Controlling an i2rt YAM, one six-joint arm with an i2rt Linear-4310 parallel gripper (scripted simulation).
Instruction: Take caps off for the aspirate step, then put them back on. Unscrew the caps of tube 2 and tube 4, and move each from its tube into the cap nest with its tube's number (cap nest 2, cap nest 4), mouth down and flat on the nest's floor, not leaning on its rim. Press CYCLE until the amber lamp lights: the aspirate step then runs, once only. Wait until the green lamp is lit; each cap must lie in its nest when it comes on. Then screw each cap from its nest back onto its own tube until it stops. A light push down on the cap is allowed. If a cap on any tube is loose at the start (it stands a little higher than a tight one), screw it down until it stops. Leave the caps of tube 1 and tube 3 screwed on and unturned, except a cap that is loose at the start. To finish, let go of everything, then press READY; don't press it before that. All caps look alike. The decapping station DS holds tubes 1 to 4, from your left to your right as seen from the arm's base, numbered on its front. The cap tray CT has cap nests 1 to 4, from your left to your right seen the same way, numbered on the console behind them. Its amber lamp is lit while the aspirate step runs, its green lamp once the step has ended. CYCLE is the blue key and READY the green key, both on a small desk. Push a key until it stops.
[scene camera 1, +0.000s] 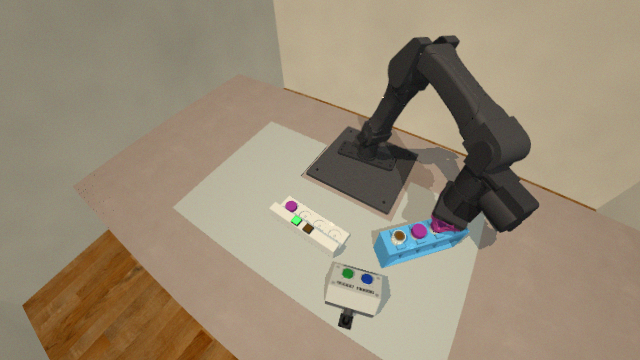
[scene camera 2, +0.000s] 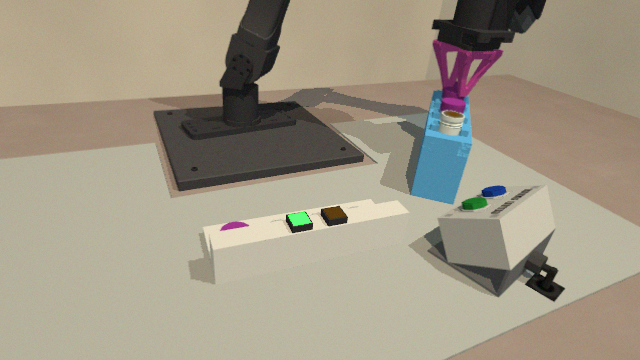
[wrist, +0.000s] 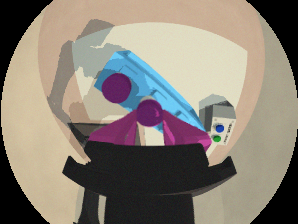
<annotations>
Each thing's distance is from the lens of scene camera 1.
gripper (scene camera 1: 438, 225): 0.63 m
key desk (scene camera 1: 352, 294): 0.56 m
</annotations>
